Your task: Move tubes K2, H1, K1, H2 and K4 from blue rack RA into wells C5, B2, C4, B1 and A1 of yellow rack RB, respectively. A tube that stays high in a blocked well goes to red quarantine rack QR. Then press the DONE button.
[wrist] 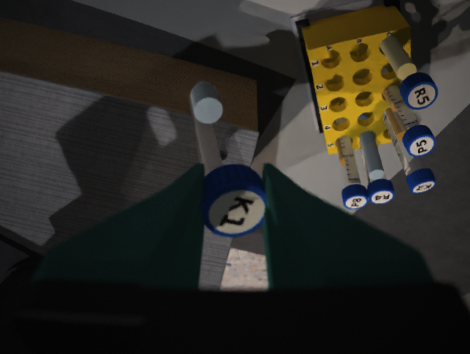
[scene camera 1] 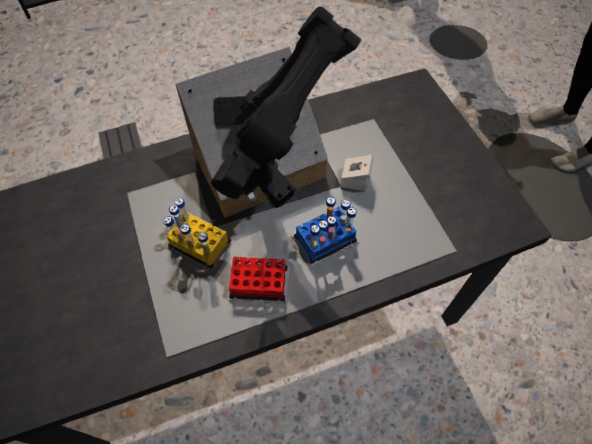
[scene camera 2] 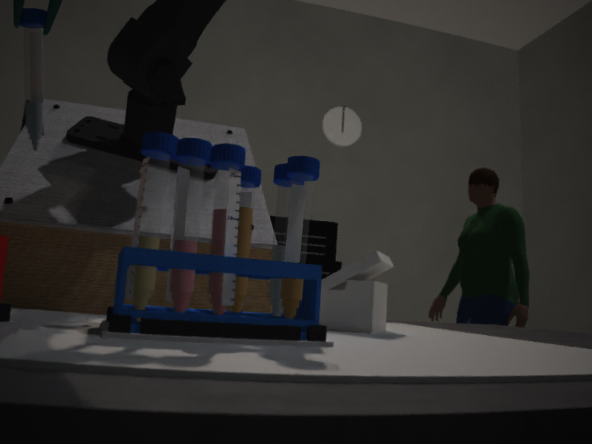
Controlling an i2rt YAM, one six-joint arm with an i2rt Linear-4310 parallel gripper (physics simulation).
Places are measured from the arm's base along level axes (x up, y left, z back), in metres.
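Pixels of known places: gripper, fingertip midpoint: [wrist: 233, 178] [scene camera 2: 31, 30]; arm's base at its link origin: [scene camera 1: 253, 110].
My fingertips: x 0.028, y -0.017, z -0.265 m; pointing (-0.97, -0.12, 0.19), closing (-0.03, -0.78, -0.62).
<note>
For each thing: its middle in the pictures, then the offset to it from my fingertips. "spot": a spot on its surface instead.
- tube K1 at the middle of its body: [wrist: 213, 127] [scene camera 2: 33, 81] dz +0.015, dx -0.041, dy +0.002 m
- Tube K2 at a spot on its surface: [wrist: 421, 180] spot: dz -0.005, dx -0.103, dy -0.193 m
- Blue rack RA at the middle of its body: [scene camera 2: 211, 294] [scene camera 1: 325, 234] dz -0.011, dx -0.208, dy +0.181 m
- Red rack QR at the middle of its body: [scene camera 1: 258, 278] dz -0.122, dx -0.208, dy +0.002 m
- P8 at a spot on its surface: [wrist: 354, 197] spot: dz +0.049, dx -0.108, dy -0.172 m
- R4 at a spot on its surface: [wrist: 381, 191] spot: dz +0.029, dx -0.108, dy -0.184 m
- white box with the button, body centre: [scene camera 2: 351, 290] [scene camera 1: 357, 171] dz +0.175, dx -0.196, dy +0.289 m
My gripper [scene camera 2: 37, 19] [wrist: 233, 178] is shut on the cap of tube K1 [scene camera 2: 34, 65] [wrist: 209, 135], which hangs high in the air. In the wrist view the yellow rack RB [scene camera 1: 205, 249] [wrist: 350, 32] is at the upper right. Tube K2 [wrist: 421, 180] stands at the far end of its column C, apparently in C5; P5 and R5 stand in that column too. C4, A1 and B1 look free of tubes, though C4 is partly hidden. Blue rack RA [scene camera 1: 327, 248] [scene camera 2: 220, 260] holds several tubes, cap labels unreadable now. Red rack QR [scene camera 1: 257, 290] holds no tubes.
P8 [wrist: 354, 197] and R4 [wrist: 381, 191] stand at the row 5 end of RB. The white box with the button [scene camera 1: 357, 167] [scene camera 2: 356, 305] stands behind RA. The arm's grey-topped wooden base block [scene camera 1: 310, 125] rises behind the racks. A person [scene camera 2: 487, 250] stands beyond the table.
</note>
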